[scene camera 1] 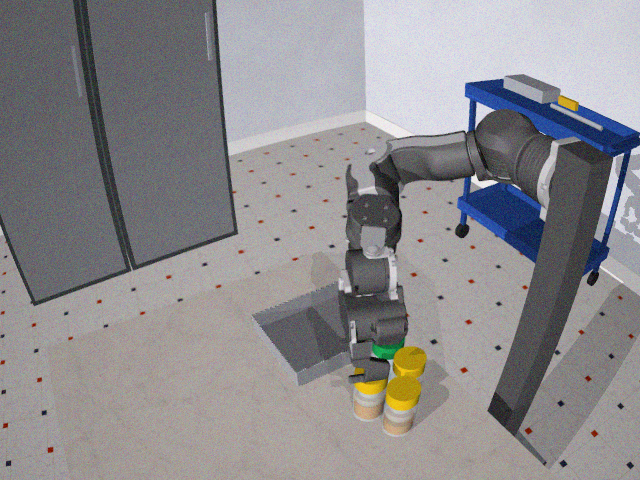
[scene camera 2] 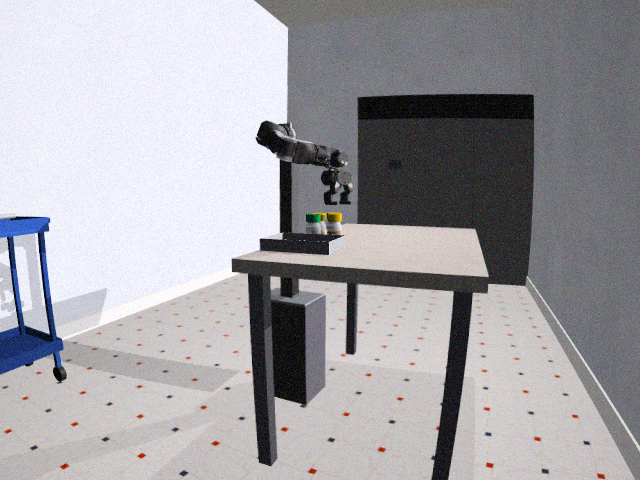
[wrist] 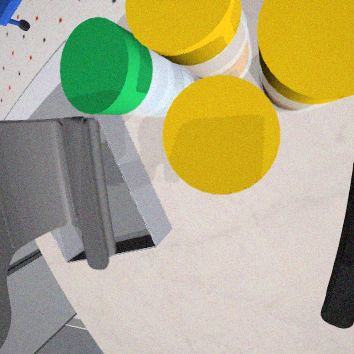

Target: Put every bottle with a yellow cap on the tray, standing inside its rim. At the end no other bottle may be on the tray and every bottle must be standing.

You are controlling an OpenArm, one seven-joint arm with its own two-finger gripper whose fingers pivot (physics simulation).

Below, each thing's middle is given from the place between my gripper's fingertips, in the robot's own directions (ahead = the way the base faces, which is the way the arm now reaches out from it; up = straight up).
Labels:
The yellow-capped bottle (scene camera 1: 400,408) is 9 cm below my hand, 6 cm to the left of it and 4 cm behind it. Round my hand: green-capped bottle (wrist: 104,69): 9 cm below, 8 cm behind, 5 cm to the right; then grey tray (scene camera 1: 303,334): 21 cm to the right, 12 cm below, 4 cm behind.

